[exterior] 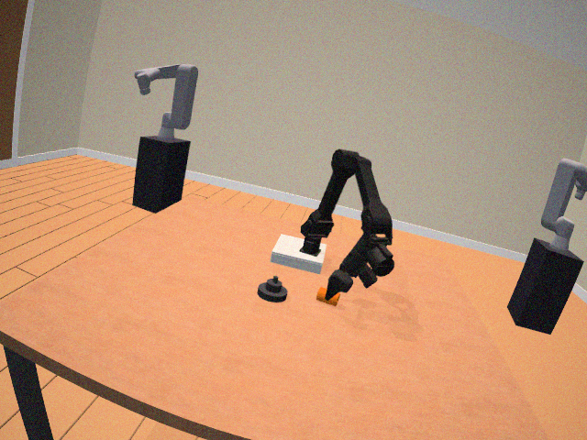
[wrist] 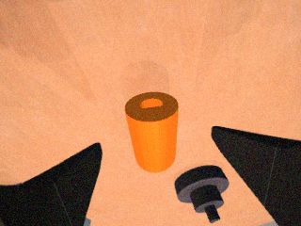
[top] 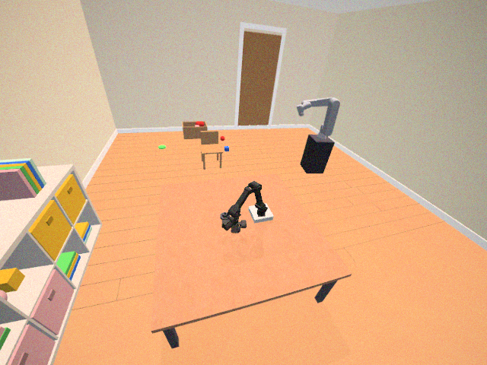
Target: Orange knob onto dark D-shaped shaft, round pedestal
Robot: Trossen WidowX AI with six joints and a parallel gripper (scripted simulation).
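My gripper tip is 10 mm above the orange knob. The rest, counted from my gripper tip: pedestal (150 mm to the right, 60 mm ahead).
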